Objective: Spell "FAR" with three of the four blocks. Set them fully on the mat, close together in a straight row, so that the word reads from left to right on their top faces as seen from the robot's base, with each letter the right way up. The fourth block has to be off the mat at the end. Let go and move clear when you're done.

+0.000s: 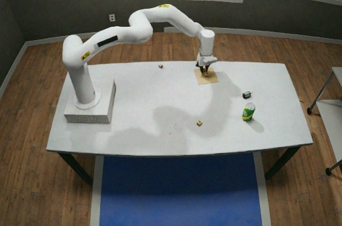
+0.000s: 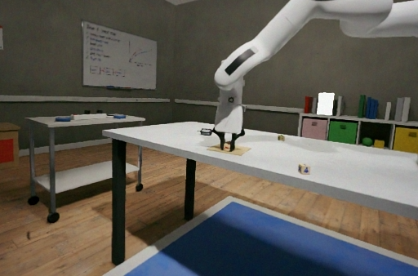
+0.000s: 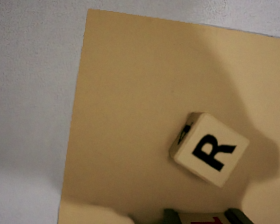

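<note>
Now: hand 20 mm short of the tan mat, 40 mm to the left of it and 20 mm above it. From my hand the other things lie so: green soda can (290 mm ahead, 350 mm to the right, 40 mm above); then small black object (310 mm ahead, 170 mm to the right, 10 mm below).
</note>
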